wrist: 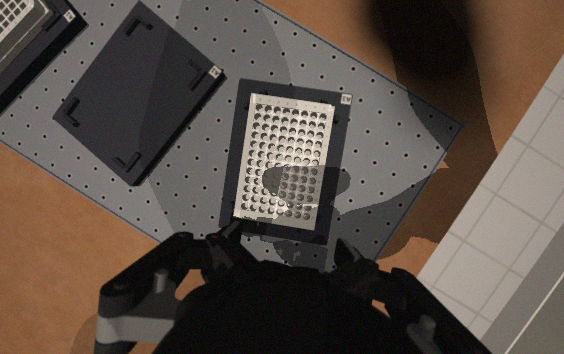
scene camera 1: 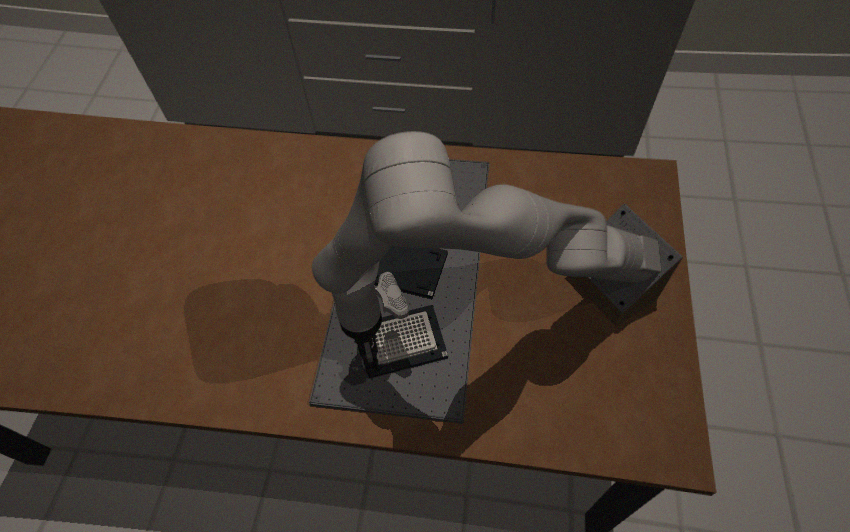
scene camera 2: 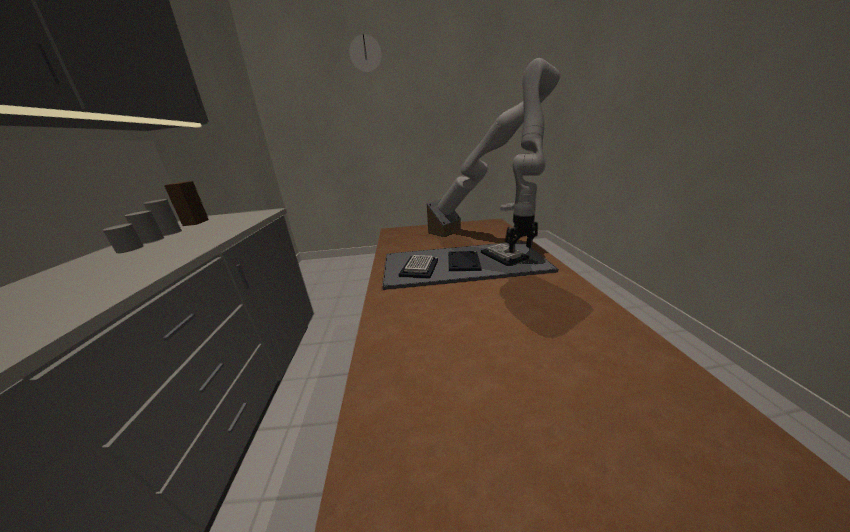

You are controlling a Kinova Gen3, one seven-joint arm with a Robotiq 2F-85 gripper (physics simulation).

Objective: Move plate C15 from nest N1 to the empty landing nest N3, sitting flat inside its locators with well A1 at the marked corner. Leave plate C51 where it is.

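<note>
A pale well plate (scene camera 1: 410, 335) (wrist: 285, 145) lies in a dark nest (scene camera 1: 440, 341) (wrist: 336, 145) at one end of the pegboard. That nest's A1 tag (wrist: 345, 99) shows in the wrist view. The empty dark nest (scene camera 1: 416, 269) (scene camera 2: 464, 260) (wrist: 140, 95) with corner locators is in the middle; its A1 tag (wrist: 215, 71) is visible. A second plate (scene camera 2: 419, 263) (wrist: 15, 15) sits in the far nest; the arm hides it in scene camera 1. No plate names are readable. My gripper (scene camera 1: 366, 352) (scene camera 2: 521, 247) (wrist: 288, 240) is open and empty, low by the first plate's short end.
The grey perforated board (scene camera 1: 451, 388) (scene camera 2: 391, 279) (wrist: 395, 145) lies on the brown table (scene camera 1: 156, 207) (scene camera 2: 501, 388). The arm's base (scene camera 1: 626, 288) (scene camera 2: 438, 222) is at the table's end. Drawers stand beyond the long edge. Dark arm shadows cross the board and the first plate.
</note>
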